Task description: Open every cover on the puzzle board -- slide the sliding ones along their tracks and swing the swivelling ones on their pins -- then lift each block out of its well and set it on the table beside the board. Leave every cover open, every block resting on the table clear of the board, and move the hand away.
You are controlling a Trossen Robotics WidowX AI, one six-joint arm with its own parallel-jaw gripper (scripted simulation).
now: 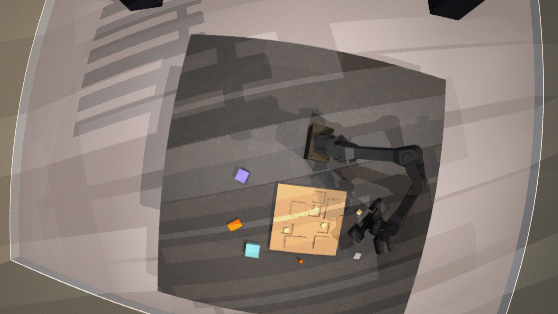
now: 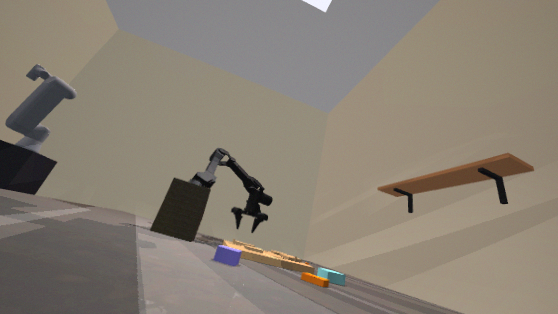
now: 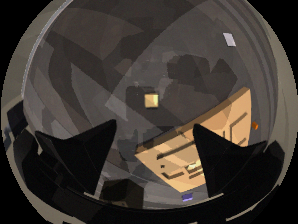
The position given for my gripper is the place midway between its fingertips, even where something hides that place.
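Observation:
Tan puzzle board (image 1: 308, 226). Again the tan puzzle board (image 2: 268, 258). Once more the tan puzzle board (image 3: 218, 120); with it my gripper (image 3: 155, 126), open, holding nothing.

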